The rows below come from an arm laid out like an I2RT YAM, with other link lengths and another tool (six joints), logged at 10 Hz.
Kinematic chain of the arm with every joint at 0, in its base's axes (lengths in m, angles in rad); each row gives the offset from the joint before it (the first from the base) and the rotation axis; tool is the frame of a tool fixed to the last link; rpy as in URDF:
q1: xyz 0 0 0.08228 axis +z
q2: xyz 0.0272 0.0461 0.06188 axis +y
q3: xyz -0.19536 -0.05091 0 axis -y
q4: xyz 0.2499 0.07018 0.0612 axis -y
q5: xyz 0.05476 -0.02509 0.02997 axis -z
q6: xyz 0.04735 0 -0.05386 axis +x
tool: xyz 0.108 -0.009 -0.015 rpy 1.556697 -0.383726 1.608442
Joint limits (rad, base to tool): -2.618..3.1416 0..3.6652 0..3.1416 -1.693..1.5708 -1.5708..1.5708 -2.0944..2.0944
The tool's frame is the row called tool.
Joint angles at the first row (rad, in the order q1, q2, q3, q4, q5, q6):
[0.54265, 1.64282, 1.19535, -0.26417, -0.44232, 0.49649]
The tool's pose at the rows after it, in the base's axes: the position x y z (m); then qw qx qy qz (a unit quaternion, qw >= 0):
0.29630, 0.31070, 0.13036, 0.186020, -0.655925, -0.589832, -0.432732
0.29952, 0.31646, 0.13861, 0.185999, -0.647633, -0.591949, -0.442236
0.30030, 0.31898, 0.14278, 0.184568, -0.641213, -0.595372, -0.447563
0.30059, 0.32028, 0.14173, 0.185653, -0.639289, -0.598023, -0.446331
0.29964, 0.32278, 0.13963, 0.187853, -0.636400, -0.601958, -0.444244
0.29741, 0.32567, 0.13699, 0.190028, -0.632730, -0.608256, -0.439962
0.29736, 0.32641, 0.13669, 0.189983, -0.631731, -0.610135, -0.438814
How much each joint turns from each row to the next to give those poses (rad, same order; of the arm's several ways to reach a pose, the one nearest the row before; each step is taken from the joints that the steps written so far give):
[0.01335, 0.00383, 0.01262, -0.00307, -0.01030, -0.00076]
[0.00724, 0.00993, 0.03167, 0.00153, -0.00115, -0.00153]
[0.00420, 0.00071, 0.01139, 0.00114, -0.00038, -0.00763]
[0.00115, 0.00956, 0.00726, -0.00113, -0.00381, -0.00534]
[0.00496, 0.01148, 0.00575, 0.00116, -0.00419, -0.00533]
[0.00762, 0.01254, 0.00759, -0.00497, -0.00383, -0.00955]
[0.00153, 0.00498, 0.00574, -0.00382, -0.00038, -0.00382]

